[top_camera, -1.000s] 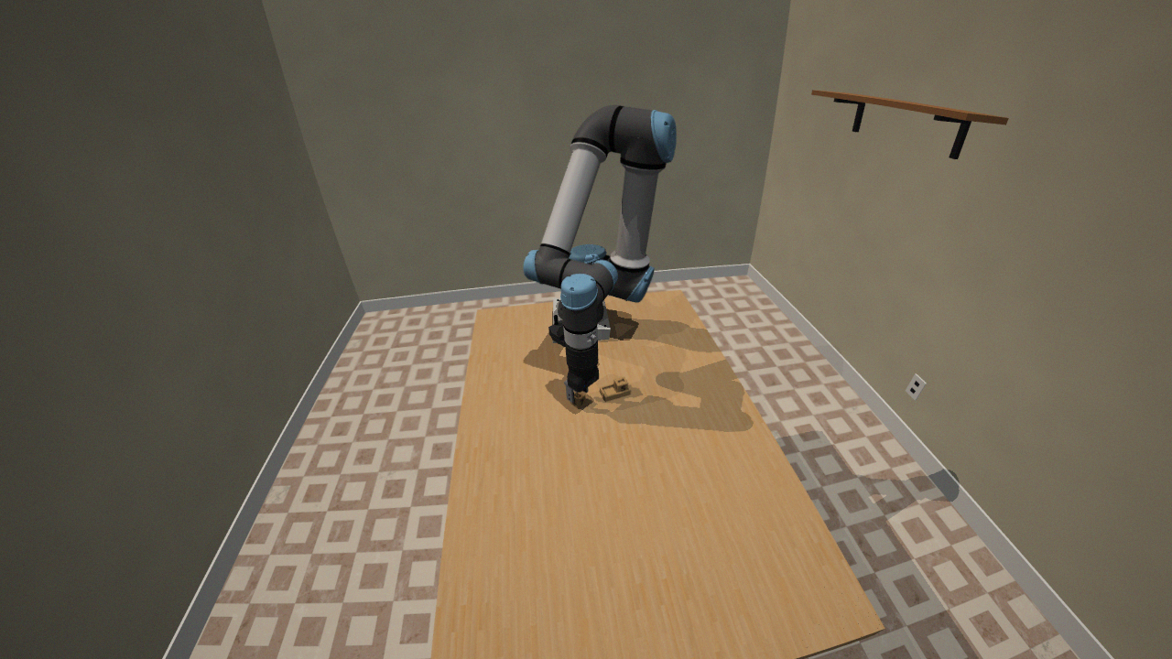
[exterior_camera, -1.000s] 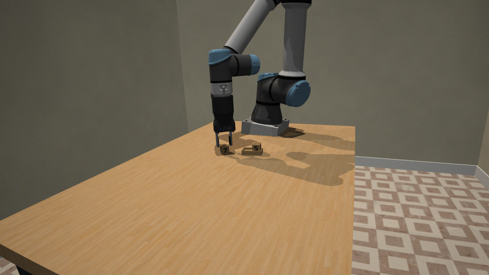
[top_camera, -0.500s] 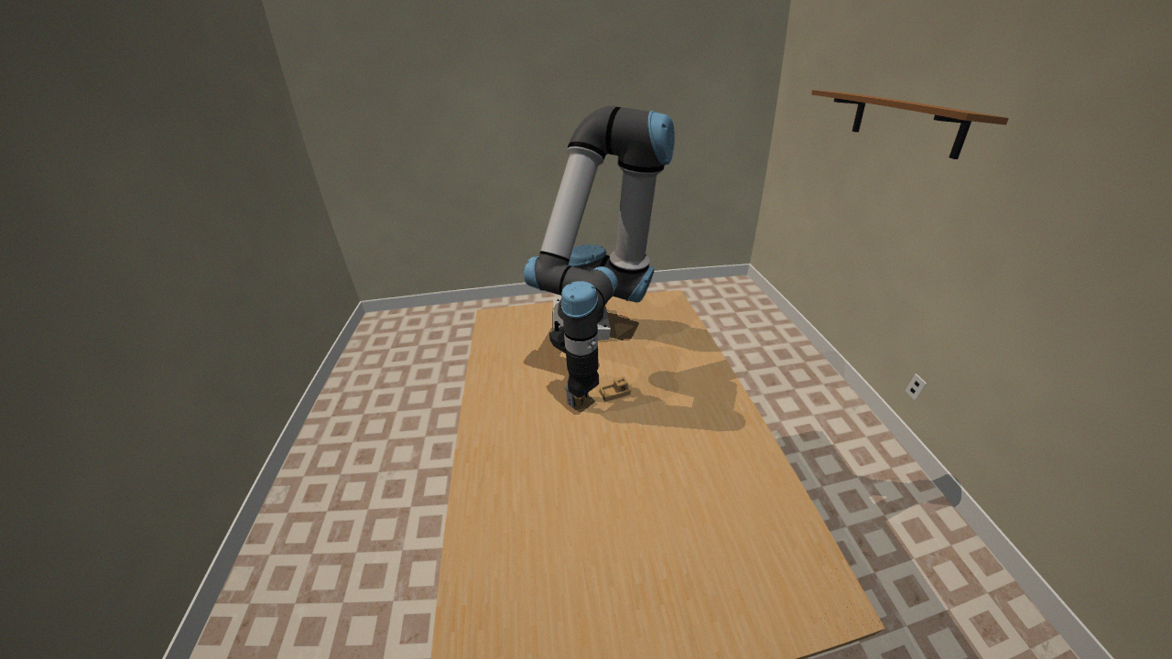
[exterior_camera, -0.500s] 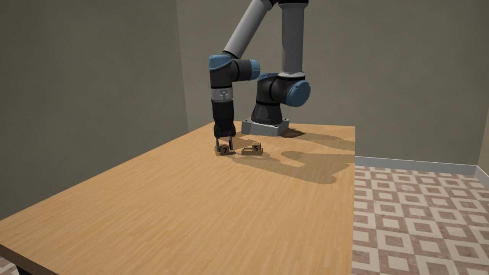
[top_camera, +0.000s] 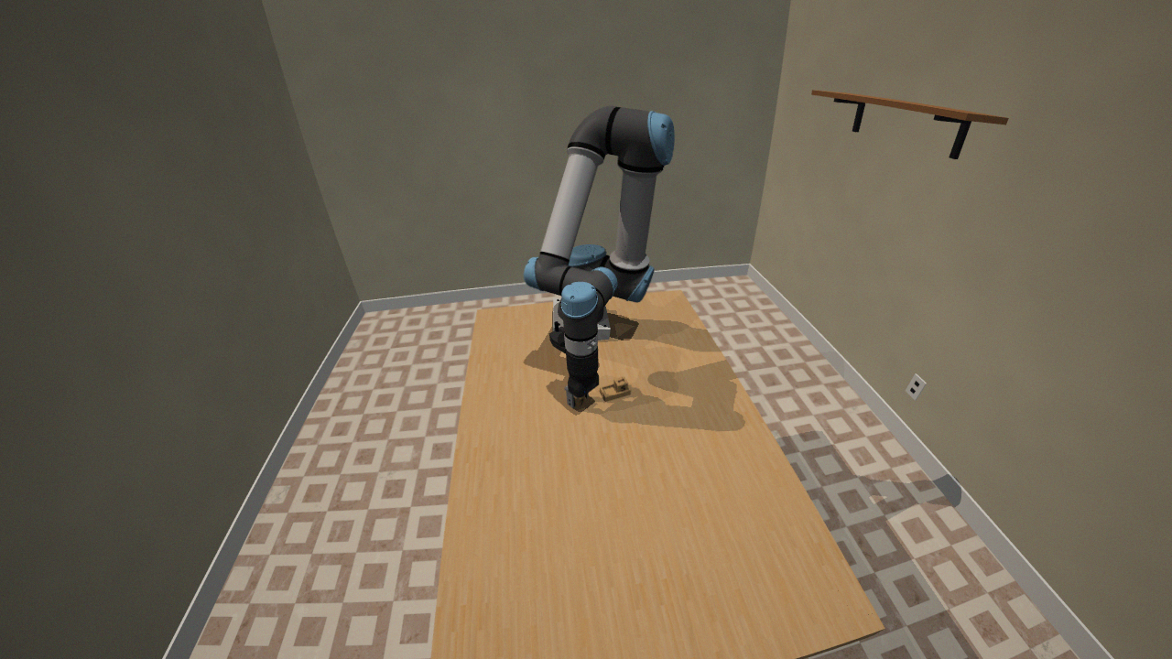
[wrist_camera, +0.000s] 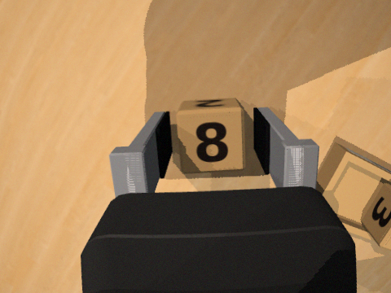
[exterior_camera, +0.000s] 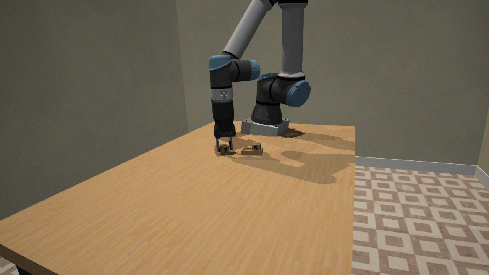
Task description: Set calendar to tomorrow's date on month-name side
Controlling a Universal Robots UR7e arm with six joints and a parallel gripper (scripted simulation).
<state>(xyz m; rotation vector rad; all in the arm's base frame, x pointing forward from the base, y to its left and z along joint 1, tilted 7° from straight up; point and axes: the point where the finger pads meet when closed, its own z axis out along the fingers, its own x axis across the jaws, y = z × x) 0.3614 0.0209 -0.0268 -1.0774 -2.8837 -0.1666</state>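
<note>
The wooden digit cube lies 5 cm behind my hand and 11 cm to the left of it. Also, from my hand: wooden tray (4 cm behind, 10 cm to the left, 2 cm below).
</note>
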